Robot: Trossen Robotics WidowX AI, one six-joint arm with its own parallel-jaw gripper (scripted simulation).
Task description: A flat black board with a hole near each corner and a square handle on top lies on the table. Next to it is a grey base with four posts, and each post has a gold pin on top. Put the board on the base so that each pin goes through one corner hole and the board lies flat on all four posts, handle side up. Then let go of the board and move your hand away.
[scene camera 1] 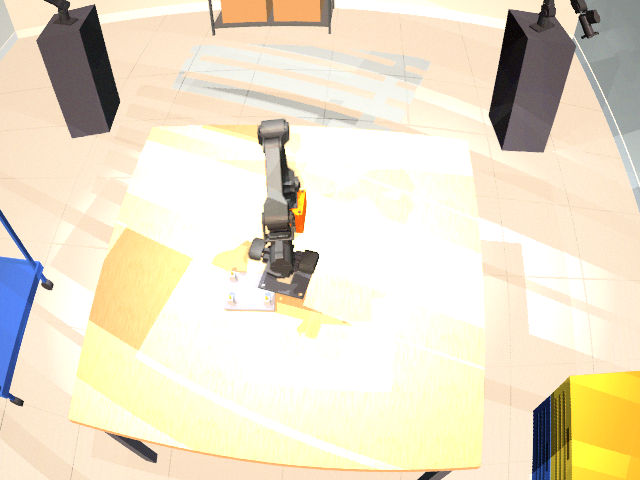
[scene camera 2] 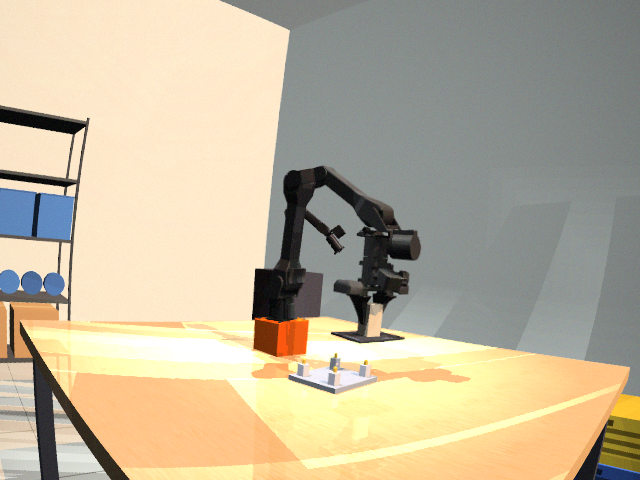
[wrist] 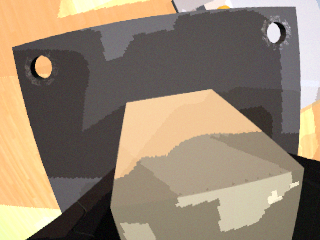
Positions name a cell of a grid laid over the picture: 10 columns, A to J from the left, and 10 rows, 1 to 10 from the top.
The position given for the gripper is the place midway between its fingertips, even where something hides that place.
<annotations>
gripper: scene camera 1 E6; scene camera 2 F7; wrist F7
black board: scene camera 1 E6; scene camera 2 F7; wrist G5
</annotations>
